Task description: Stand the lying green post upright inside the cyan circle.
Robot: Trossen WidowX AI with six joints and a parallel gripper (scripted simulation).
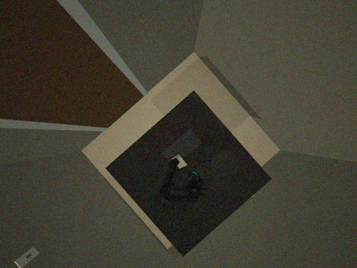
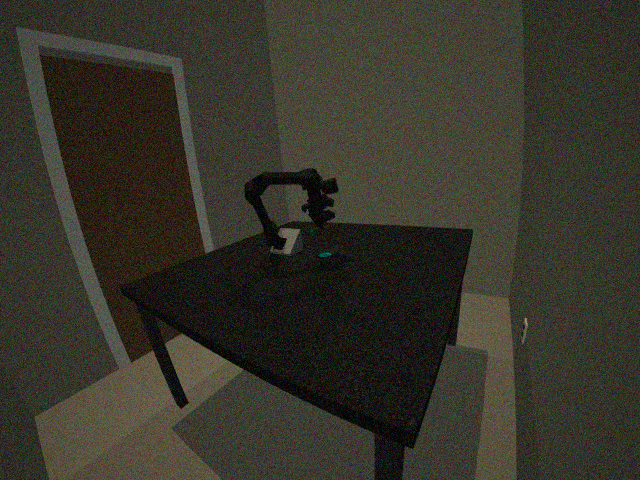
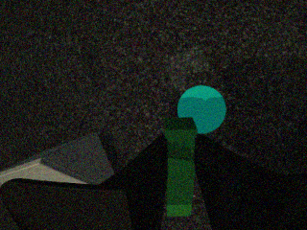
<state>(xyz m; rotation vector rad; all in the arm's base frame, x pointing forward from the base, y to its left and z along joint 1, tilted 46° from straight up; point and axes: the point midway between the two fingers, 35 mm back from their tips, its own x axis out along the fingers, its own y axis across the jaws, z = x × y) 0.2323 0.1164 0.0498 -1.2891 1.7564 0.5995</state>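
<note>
My gripper tip is now 130 mm above the cyan circle and 10 mm short of it. Also, from my gripper tip: green post: 20 mm to the right, 10 mm behind.
</note>
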